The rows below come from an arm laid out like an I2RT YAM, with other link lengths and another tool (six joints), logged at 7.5 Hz.
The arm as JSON. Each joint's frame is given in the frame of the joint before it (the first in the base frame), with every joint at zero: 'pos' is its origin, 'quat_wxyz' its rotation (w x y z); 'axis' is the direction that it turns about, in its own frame. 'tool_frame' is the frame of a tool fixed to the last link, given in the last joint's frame.
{
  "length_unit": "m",
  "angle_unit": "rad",
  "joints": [
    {
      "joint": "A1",
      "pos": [
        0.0,
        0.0,
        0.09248
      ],
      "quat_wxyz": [
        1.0,
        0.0,
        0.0,
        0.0
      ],
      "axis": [
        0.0,
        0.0,
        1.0
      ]
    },
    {
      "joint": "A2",
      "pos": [
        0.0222,
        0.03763,
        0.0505
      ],
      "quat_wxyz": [
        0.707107,
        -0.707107,
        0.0,
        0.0
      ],
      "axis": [
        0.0,
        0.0,
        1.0
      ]
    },
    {
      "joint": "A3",
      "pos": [
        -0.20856,
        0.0,
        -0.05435
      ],
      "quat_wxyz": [
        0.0,
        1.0,
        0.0,
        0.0
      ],
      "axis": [
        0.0,
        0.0,
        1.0
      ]
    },
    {
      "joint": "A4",
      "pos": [
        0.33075,
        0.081,
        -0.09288
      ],
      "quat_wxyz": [
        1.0,
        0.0,
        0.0,
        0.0
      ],
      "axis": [
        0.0,
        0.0,
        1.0
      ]
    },
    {
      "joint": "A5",
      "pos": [
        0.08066,
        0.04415,
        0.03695
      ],
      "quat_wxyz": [
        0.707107,
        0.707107,
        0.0,
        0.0
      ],
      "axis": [
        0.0,
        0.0,
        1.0
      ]
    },
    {
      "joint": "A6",
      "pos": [
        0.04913,
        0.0,
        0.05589
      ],
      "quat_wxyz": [
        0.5,
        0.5,
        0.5,
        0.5
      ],
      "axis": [
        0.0,
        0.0,
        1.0
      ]
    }
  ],
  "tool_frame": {
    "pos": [
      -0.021,
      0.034,
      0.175
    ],
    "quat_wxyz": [
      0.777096,
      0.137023,
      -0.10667,
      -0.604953
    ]
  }
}
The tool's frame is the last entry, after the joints.
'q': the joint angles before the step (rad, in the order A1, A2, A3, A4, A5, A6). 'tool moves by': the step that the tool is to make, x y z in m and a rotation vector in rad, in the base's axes. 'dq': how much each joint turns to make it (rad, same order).
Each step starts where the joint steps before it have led.
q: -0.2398 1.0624 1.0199 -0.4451 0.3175 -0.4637
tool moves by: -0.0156 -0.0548 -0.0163 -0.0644 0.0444 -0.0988
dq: -0.0936 0.0221 -0.0363 0.0561 0.0396 -0.0669
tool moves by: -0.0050 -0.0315 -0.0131 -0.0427 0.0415 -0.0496
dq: -0.0473 0.0532 -0.0004 0.0479 0.0278 -0.0503
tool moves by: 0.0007 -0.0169 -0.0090 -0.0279 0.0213 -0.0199
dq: -0.0221 0.0422 0.0002 0.0457 0.0141 -0.0334
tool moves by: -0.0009 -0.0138 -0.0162 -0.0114 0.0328 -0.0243
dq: -0.0169 0.0525 0.0026 0.0318 0.0178 -0.0186
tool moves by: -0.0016 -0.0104 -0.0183 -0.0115 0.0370 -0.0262
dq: -0.0072 0.0542 0.0006 0.0305 0.0293 -0.0141
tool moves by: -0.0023 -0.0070 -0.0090 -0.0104 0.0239 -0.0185
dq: -0.0051 0.0310 0.0036 0.0147 0.0215 -0.0109
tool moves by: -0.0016 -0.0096 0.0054 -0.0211 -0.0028 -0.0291
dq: -0.0071 0.0158 0.0162 0.0132 0.0281 -0.0046
